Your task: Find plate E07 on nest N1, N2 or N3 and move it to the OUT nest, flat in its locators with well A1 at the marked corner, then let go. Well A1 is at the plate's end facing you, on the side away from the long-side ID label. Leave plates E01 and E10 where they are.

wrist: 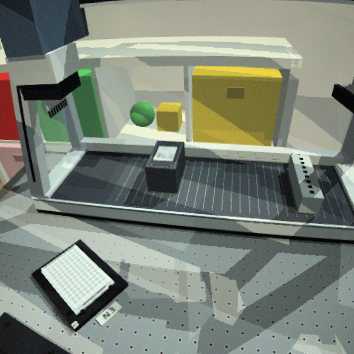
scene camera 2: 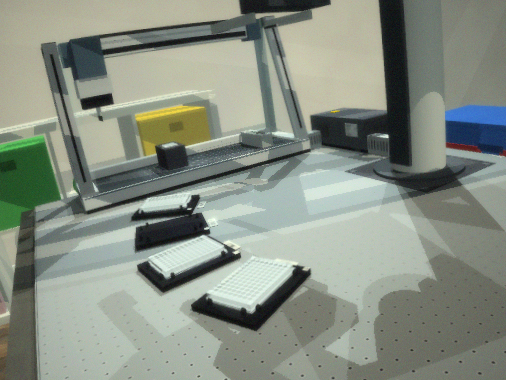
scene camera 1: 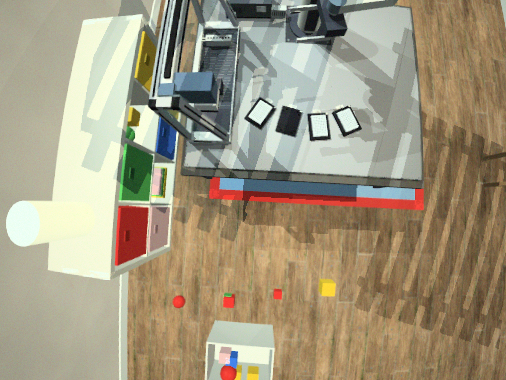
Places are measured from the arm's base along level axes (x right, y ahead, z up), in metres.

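Pixels of known places: gripper, fingertip midpoint: (wrist: 154, 73) (scene camera 1: 293, 24); arm's base, link origin: (scene camera 2: 418, 171) (scene camera 1: 308, 26).
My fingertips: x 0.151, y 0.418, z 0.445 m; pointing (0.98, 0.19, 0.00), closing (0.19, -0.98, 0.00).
Ahead of a thing's pixels: the offset from my fingertips to its top centre. "*": to the spot under its first point.
A white well plate @(dz -0.406, dx +0.135, dy +0.234 m) (scene camera 1: 260, 112) (scene camera 2: 167, 202) (wrist: 77, 277) lies on the nest tagged N3, nearest the gantry. Beside it is a black nest @(dz -0.410, dx -0.038, dy +0.275 m) (scene camera 1: 289, 121) (scene camera 2: 171, 231) (wrist: 25, 340) with no plate on it. A second white plate @(dz -0.406, dx -0.219, dy +0.299 m) (scene camera 1: 319, 126) (scene camera 2: 187, 256) and a third white plate @(dz -0.406, dx -0.390, dy +0.251 m) (scene camera 1: 347, 120) (scene camera 2: 252, 285) lie on the two black nests beyond. Plate IDs and the other nest tags are too small to read. My gripper (scene camera 2: 234, 26) is open and empty, high above the table at the top of scene camera 2. One dark fingertip shows at the wrist view's right edge.
A gantry frame with a hanging head (scene camera 1: 195, 86) (scene camera 2: 90, 72) (wrist: 42, 30) stands along the table's side. On its deck are a black block @(* dz -0.340, dx +0.364, dy +0.129 m) (scene camera 2: 171, 156) (wrist: 165, 167) and a grey slotted block @(* dz -0.338, dx +0.381, dy -0.208 m) (wrist: 306, 182). The arm's column (scene camera 2: 417, 90) stands on the table; a dark box @(* dz -0.353, dx +0.182, dy -0.451 m) (scene camera 2: 347, 128) is behind.
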